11 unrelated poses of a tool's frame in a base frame.
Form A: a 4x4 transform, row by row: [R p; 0 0 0 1], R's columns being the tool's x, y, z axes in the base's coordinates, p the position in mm. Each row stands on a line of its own.
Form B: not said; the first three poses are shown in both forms.
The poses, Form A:
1:
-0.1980, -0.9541, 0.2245, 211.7
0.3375, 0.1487, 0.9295, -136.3
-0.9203, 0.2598, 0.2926, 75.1
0, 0, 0, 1
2:
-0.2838, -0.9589, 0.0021, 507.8
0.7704, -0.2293, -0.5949, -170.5
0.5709, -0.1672, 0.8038, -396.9
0, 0, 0, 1
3:
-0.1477, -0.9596, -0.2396, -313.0
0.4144, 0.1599, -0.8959, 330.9
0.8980, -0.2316, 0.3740, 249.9
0, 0, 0, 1
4:
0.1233, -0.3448, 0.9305, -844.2
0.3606, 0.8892, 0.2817, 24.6
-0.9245, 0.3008, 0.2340, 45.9
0, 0, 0, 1
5:
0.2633, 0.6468, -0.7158, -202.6
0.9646, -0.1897, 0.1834, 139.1
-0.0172, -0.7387, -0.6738, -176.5
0, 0, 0, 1
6:
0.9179, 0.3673, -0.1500, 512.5
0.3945, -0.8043, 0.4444, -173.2
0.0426, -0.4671, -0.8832, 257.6
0, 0, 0, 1
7:
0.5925, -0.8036, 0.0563, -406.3
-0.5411, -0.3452, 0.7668, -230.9
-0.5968, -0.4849, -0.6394, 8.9
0, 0, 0, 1
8:
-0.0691, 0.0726, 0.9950, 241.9
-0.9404, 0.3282, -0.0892, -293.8
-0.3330, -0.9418, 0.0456, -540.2
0, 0, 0, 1
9:
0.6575, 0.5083, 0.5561, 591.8
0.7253, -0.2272, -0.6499, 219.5
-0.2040, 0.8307, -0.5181, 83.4
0, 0, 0, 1
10:
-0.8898, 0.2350, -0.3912, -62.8
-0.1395, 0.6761, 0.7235, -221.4
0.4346, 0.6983, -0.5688, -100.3
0, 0, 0, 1
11:
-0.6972, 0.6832, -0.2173, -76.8
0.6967, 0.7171, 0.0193, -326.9
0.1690, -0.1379, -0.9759, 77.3
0, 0, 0, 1
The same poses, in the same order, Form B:
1:
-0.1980, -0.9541, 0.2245, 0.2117
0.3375, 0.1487, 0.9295, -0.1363
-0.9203, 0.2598, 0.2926, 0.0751
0, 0, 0, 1

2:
-0.2838, -0.9589, 0.0021, 0.5078
0.7704, -0.2293, -0.5949, -0.1705
0.5709, -0.1672, 0.8038, -0.3969
0, 0, 0, 1

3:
-0.1477, -0.9596, -0.2396, -0.3130
0.4144, 0.1599, -0.8959, 0.3309
0.8980, -0.2316, 0.3740, 0.2499
0, 0, 0, 1

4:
0.1233, -0.3448, 0.9305, -0.8442
0.3606, 0.8892, 0.2817, 0.0246
-0.9245, 0.3008, 0.2340, 0.0459
0, 0, 0, 1

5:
0.2633, 0.6468, -0.7158, -0.2026
0.9646, -0.1897, 0.1834, 0.1391
-0.0172, -0.7387, -0.6738, -0.1765
0, 0, 0, 1

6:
0.9179, 0.3673, -0.1500, 0.5125
0.3945, -0.8043, 0.4444, -0.1732
0.0426, -0.4671, -0.8832, 0.2576
0, 0, 0, 1

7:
0.5925, -0.8036, 0.0563, -0.4063
-0.5411, -0.3452, 0.7668, -0.2309
-0.5968, -0.4849, -0.6394, 0.0089
0, 0, 0, 1

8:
-0.0691, 0.0726, 0.9950, 0.2419
-0.9404, 0.3282, -0.0892, -0.2938
-0.3330, -0.9418, 0.0456, -0.5402
0, 0, 0, 1

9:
0.6575, 0.5083, 0.5561, 0.5918
0.7253, -0.2272, -0.6499, 0.2195
-0.2040, 0.8307, -0.5181, 0.0834
0, 0, 0, 1

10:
-0.8898, 0.2350, -0.3912, -0.0628
-0.1395, 0.6761, 0.7235, -0.2214
0.4346, 0.6983, -0.5688, -0.1003
0, 0, 0, 1

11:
-0.6972, 0.6832, -0.2173, -0.0768
0.6967, 0.7171, 0.0193, -0.3269
0.1690, -0.1379, -0.9759, 0.0773
0, 0, 0, 1

